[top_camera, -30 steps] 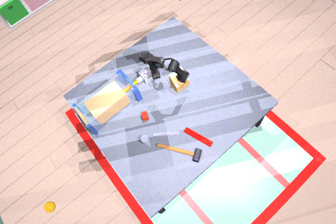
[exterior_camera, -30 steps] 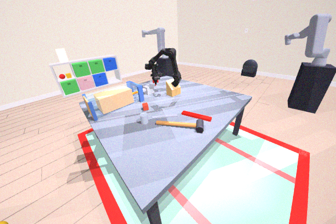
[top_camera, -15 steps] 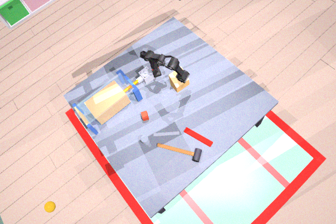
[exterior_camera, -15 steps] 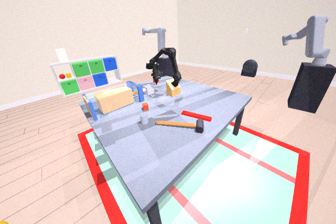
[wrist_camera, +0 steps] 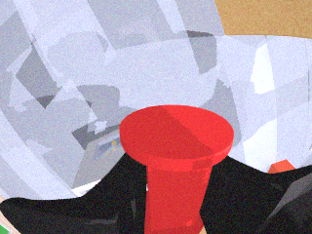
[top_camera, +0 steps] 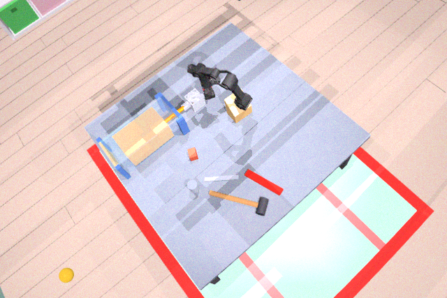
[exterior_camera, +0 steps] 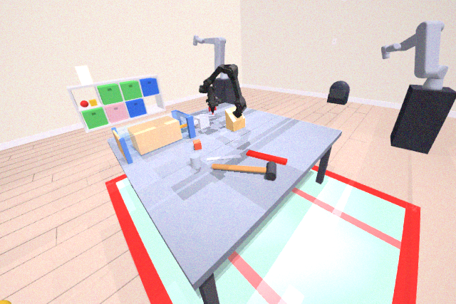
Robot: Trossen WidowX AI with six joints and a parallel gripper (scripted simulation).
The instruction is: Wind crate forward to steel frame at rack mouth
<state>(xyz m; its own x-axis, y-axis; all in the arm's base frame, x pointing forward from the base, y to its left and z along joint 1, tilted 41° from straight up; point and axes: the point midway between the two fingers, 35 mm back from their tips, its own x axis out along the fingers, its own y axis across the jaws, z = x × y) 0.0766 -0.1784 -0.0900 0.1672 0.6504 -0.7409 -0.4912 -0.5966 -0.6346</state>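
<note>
My gripper tip is 3 cm to the left of the white crank handle, 3 cm short of it and 1 cm above it. Also, from my gripper tip: white bar: 40 cm to the left, 32 cm ahead, 11 cm below; red knob: 2 cm above; white winch: 8 cm to the right, 8 cm below, 5 cm ahead.
</note>
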